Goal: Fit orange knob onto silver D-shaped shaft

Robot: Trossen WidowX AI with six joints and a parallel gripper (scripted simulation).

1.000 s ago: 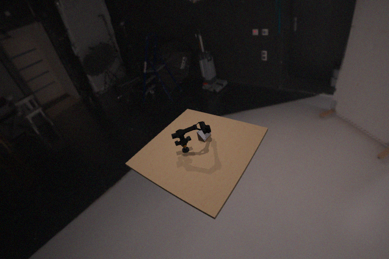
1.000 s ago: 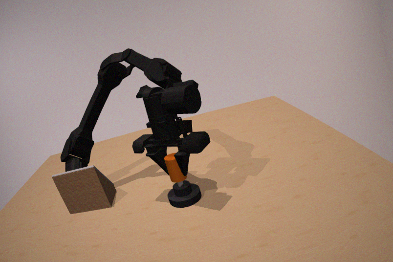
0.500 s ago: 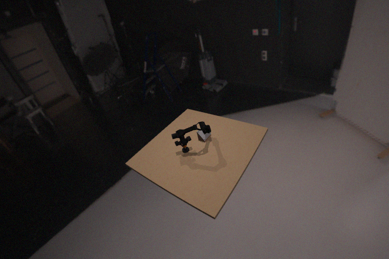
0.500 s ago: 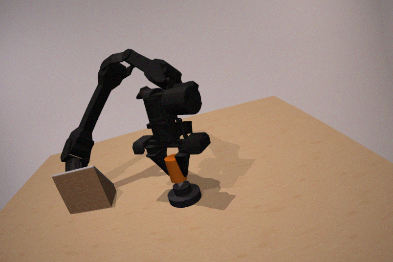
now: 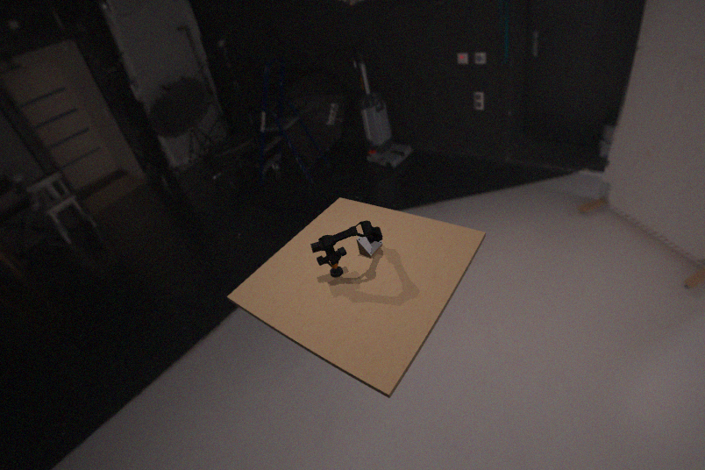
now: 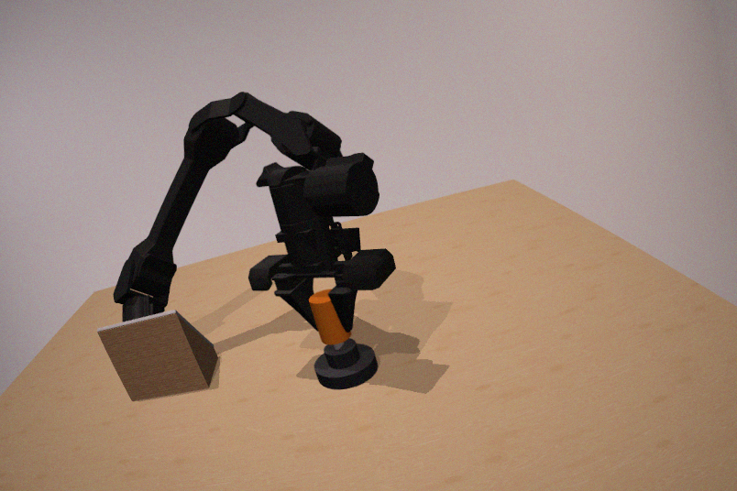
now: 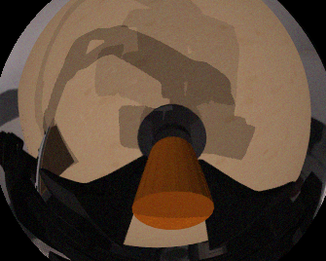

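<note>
Right now my gripper tip is 4 cm above the black round pedestal. Also, from my gripper tip: orange knob 3 cm above.
</note>
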